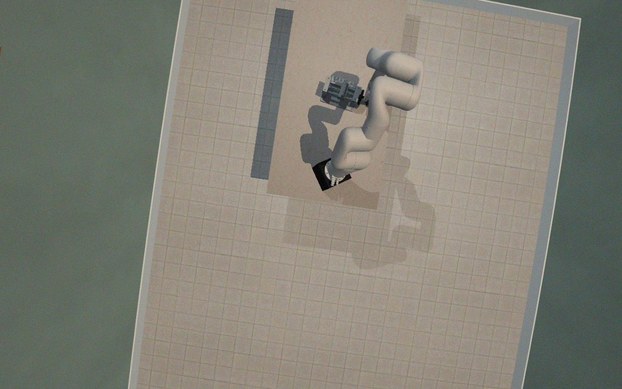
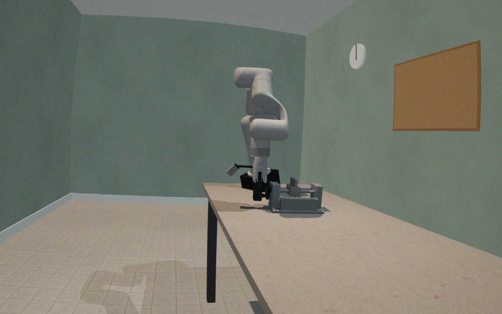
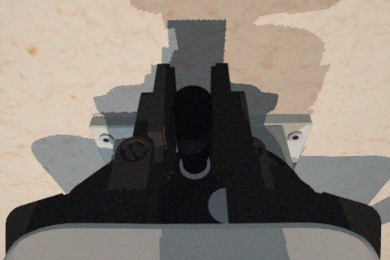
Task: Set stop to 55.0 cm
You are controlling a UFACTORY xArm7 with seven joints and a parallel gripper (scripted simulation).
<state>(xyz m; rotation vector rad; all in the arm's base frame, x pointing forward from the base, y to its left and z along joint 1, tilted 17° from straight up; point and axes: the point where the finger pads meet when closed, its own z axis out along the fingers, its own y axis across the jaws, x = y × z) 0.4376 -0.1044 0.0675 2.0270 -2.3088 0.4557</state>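
The stop block is 14 cm to the left of my hand, 4 cm above it and 2 cm ahead of it. The rest, counted from my hand: crank handle (1 cm to the left); black handwheel (2 cm to the left).
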